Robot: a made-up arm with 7 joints.
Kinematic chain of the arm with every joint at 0, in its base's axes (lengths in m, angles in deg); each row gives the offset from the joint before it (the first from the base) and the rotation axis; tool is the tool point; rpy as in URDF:
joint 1: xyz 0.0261 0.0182 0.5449 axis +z
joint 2: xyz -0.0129 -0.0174 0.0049 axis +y
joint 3: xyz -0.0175 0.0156 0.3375 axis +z
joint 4: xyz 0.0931 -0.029 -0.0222 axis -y
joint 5: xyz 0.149 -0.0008 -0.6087 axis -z
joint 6: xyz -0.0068 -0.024 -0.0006 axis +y
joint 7: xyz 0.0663 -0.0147 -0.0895 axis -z
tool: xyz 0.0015 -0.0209 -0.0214 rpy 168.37 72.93 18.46
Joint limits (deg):
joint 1: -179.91..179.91
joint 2: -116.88..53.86
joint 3: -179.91..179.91
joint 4: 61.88..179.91
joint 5: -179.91..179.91
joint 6: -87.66..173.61
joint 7: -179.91..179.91
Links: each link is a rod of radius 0.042 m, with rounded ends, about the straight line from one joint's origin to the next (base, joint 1, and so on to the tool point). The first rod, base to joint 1, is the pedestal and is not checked.
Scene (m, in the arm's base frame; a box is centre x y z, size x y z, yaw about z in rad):
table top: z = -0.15
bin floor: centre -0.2 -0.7 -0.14 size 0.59 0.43 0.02 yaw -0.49
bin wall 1: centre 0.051 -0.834 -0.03 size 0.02 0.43 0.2 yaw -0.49
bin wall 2: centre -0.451 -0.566 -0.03 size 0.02 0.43 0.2 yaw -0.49
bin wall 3: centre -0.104 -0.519 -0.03 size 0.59 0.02 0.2 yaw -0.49
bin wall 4: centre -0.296 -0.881 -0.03 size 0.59 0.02 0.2 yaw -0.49
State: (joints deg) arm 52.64 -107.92 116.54 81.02 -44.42 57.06 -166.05
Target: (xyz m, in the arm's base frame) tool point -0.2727 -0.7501 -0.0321
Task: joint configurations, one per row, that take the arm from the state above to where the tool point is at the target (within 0.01 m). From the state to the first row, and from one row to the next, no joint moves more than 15 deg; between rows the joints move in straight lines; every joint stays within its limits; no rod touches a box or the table.
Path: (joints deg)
1: 66.00 -99.47 120.33 81.45 -43.59 59.87 -166.85
2: 79.35 -91.02 124.11 81.89 -42.76 62.67 -167.65
3: 92.71 -82.57 127.90 82.32 -41.93 65.48 -168.45
4: 106.07 -74.13 131.69 82.75 -41.10 68.28 -169.25
5: 119.42 -65.68 135.48 83.18 -40.27 71.09 -170.05
6: 111.88 -76.02 141.51 93.97 -42.29 62.54 -168.28
7: 104.33 -86.36 147.54 104.76 -44.31 54.00 -166.51

